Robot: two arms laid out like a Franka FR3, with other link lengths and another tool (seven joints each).
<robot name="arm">
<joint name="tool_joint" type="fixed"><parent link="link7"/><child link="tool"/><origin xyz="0.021 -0.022 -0.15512" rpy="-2.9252 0 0.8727"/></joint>
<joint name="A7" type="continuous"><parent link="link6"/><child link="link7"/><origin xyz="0.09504 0 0"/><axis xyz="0 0 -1"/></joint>
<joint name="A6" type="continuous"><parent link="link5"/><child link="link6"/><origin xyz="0 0 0"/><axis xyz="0 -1 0"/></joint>
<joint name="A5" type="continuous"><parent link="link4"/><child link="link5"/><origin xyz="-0.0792 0 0.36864"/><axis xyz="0 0 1"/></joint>
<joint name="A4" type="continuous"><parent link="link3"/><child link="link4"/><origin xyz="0.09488 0 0"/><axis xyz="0 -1 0"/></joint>
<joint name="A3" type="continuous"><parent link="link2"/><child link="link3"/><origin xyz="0 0 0.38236"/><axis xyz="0 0 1"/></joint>
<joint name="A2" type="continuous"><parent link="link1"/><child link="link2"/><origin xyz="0 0 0"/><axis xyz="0 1 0"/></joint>
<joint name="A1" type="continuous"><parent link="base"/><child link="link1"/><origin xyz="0 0 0.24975"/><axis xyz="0 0 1"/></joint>
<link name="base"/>
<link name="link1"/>
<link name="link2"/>
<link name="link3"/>
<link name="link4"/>
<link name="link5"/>
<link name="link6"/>
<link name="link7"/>
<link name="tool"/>
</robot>
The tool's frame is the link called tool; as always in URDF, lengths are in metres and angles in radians. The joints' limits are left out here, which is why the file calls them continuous.
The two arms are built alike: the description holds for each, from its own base.
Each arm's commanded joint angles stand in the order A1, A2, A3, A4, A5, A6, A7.
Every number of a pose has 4 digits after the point. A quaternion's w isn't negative.
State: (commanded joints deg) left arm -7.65 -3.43 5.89 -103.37 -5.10 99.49 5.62; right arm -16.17 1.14 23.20 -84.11 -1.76 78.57 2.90
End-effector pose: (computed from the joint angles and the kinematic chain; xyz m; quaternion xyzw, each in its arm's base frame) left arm 0.5604 -0.0516 0.4981 -0.9269 -0.3654 0.0620 0.0589; right arm 0.5584 0.0376 0.5736 -0.8837 -0.4436 0.1064 0.1051
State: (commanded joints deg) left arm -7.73 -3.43 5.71 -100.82 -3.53 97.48 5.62; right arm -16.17 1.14 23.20 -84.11 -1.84 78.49 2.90
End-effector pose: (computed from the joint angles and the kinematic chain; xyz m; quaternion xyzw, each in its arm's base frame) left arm 0.5605 -0.0508 0.5150 -0.9284 -0.3613 0.0519 0.0696; right arm 0.5582 0.0374 0.5735 -0.8837 -0.4434 0.1072 0.1047
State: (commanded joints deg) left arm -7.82 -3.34 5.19 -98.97 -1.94 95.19 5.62; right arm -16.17 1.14 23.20 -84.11 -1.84 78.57 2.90
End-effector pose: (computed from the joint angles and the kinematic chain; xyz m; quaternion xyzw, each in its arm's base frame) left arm 0.5580 -0.0531 0.5246 -0.9299 -0.3544 0.0500 0.0846; right arm 0.5584 0.0374 0.5737 -0.8838 -0.4435 0.1066 0.1045
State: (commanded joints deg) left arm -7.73 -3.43 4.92 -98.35 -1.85 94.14 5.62; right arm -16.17 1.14 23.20 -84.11 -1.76 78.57 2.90
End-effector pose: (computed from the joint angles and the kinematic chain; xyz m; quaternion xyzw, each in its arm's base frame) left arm 0.5557 -0.0546 0.5286 -0.9304 -0.3523 0.0522 0.0866; right arm 0.5584 0.0376 0.5736 -0.8837 -0.4436 0.1064 0.1051
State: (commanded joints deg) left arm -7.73 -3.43 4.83 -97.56 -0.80 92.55 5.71; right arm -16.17 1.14 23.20 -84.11 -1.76 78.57 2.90
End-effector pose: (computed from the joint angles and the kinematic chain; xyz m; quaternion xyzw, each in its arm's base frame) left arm 0.5528 -0.0528 0.5317 -0.9301 -0.3498 0.0546 0.0979; right arm 0.5584 0.0376 0.5736 -0.8837 -0.4436 0.1064 0.1051
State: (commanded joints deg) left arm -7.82 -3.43 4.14 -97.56 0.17 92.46 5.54; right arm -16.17 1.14 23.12 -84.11 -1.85 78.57 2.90
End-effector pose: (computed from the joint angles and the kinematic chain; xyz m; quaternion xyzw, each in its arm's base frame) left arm 0.5519 -0.0579 0.5311 -0.9312 -0.3447 0.0512 0.1065; right arm 0.5584 0.0366 0.5737 -0.8841 -0.4428 0.1066 0.1045
